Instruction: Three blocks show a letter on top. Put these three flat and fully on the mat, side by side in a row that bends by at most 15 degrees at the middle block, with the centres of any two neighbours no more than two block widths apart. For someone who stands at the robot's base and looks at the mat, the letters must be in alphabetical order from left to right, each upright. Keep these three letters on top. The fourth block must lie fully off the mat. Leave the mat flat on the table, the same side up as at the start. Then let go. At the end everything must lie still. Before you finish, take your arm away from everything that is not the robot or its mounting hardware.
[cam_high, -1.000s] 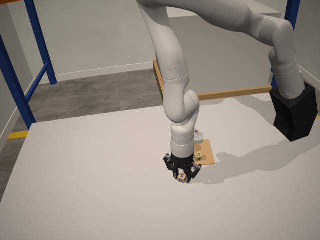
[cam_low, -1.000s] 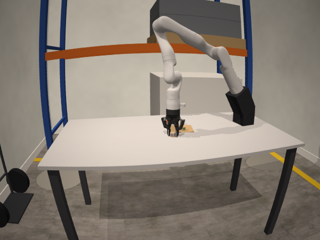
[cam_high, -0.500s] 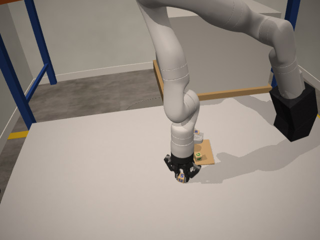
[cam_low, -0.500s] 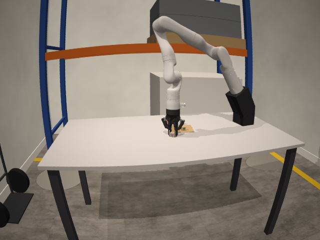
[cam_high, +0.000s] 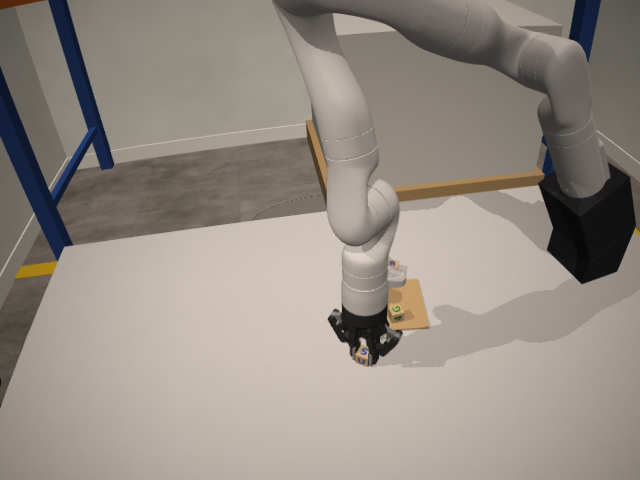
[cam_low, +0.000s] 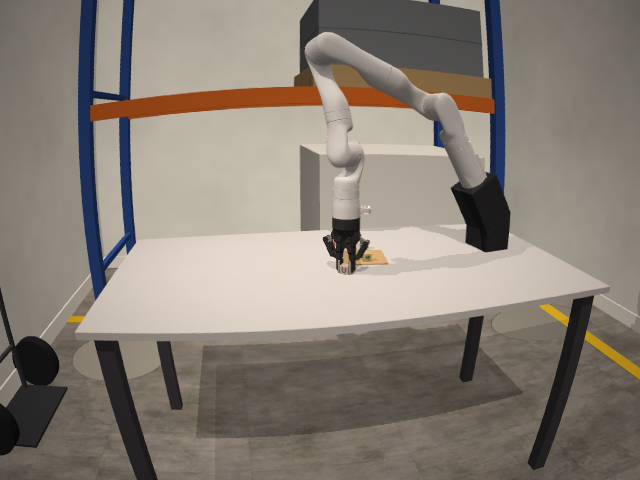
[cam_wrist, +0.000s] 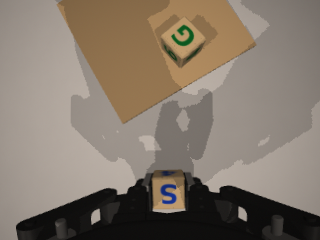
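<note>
The block lies 1 cm below my hand. Round my hand: tan mat 13 cm to the right, 7 cm behind, 2 cm below.
</note>
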